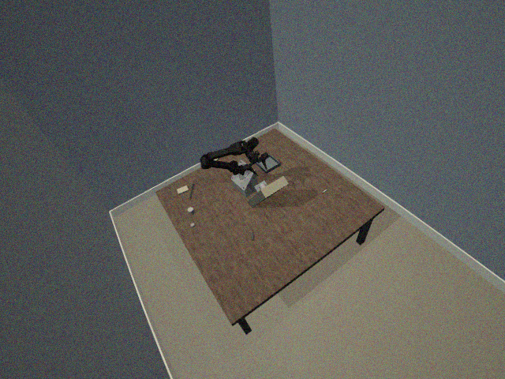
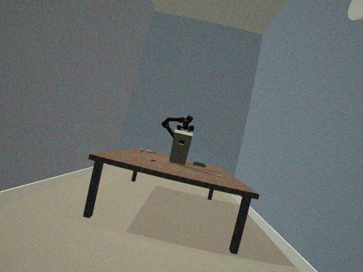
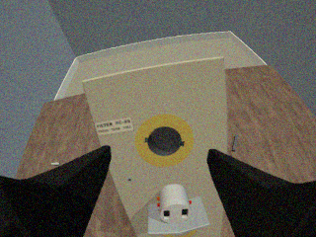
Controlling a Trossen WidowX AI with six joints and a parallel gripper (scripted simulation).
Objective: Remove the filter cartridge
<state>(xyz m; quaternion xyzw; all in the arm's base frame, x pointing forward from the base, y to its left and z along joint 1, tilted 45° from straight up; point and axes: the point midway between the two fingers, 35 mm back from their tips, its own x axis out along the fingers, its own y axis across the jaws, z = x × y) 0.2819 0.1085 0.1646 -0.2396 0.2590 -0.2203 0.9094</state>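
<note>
Right now the round filter cartridge is 2 cm behind my gripper tip and 15 cm below it. Also, from my gripper tip: dark tray (32 cm behind, 33 cm to the left, 35 cm below).
</note>
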